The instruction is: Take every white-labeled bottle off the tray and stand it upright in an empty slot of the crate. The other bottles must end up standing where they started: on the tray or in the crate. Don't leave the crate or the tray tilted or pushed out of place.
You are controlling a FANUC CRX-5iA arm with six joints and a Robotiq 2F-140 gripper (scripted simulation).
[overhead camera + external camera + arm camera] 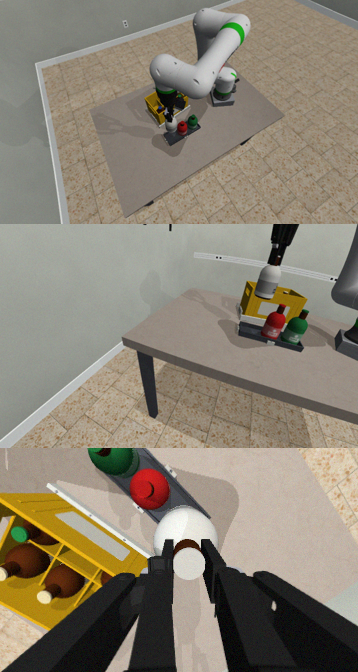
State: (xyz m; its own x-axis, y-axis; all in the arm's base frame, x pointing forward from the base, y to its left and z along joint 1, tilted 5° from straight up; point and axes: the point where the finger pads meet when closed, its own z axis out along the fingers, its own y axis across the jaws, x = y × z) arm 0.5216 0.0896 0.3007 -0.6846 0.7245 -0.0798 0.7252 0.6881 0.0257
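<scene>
The white bottle lies 80 mm below my hand. Round my hand: green bottle: 240 mm below, 180 mm behind; then dark tray: 320 mm below, 90 mm behind; then red bottle: 240 mm below, 90 mm behind.
</scene>
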